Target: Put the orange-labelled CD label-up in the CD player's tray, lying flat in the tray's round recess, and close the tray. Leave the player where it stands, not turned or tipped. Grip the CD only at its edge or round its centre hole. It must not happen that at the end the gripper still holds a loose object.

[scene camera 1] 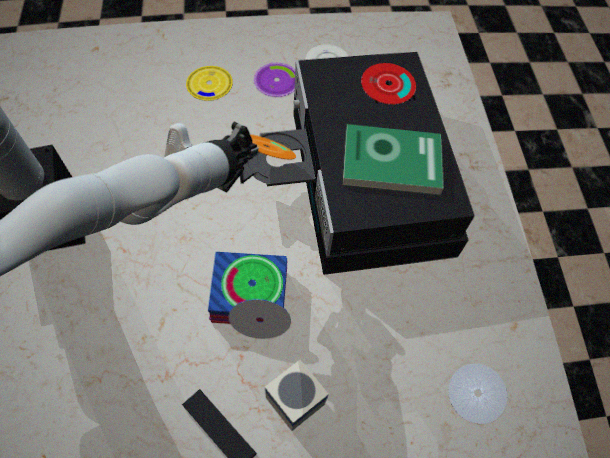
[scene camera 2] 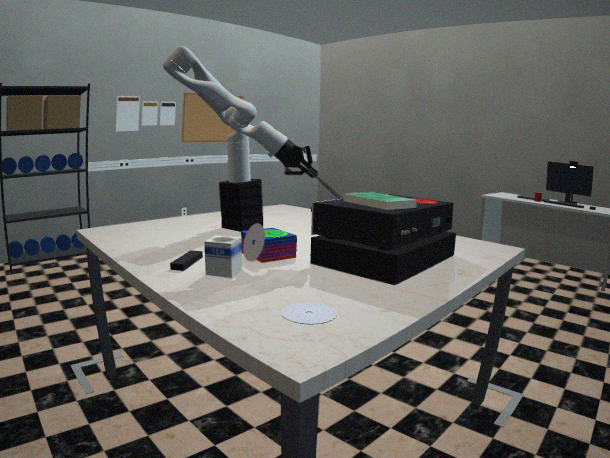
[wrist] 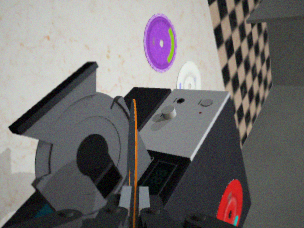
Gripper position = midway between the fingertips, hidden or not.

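What I can see here is my gripper [scene camera 1: 253, 149], and scene camera 2 gives me a view of it as well [scene camera 2: 316, 176]. The wrist view shows my gripper too [wrist: 135, 202].
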